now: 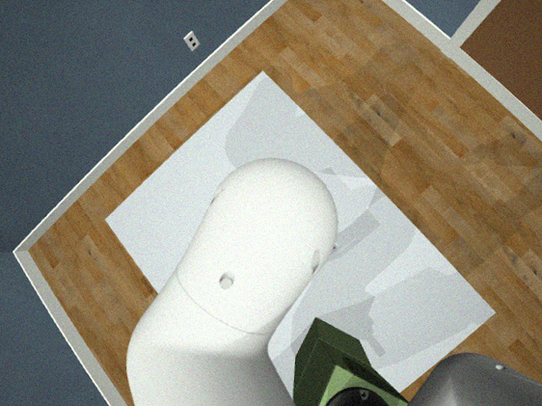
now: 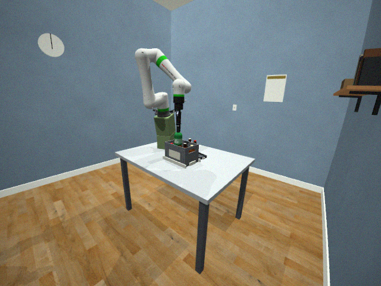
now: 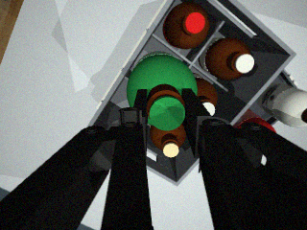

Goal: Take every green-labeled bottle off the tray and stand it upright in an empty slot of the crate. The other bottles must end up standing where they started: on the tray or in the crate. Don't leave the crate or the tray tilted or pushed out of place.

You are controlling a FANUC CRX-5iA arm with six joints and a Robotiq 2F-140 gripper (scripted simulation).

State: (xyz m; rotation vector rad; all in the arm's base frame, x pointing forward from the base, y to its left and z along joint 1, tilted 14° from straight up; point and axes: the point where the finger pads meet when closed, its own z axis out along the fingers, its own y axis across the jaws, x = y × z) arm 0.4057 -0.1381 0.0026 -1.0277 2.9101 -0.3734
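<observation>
Right now the green-labeled bottle is 8 cm below my hand. Also, from my hand: white bottle (26 cm to the left, 24 cm below, 11 cm behind); then red-labeled bottle (24 cm to the left, 24 cm below, 2 cm behind); then crate (24 cm below, 4 cm to the left).
</observation>
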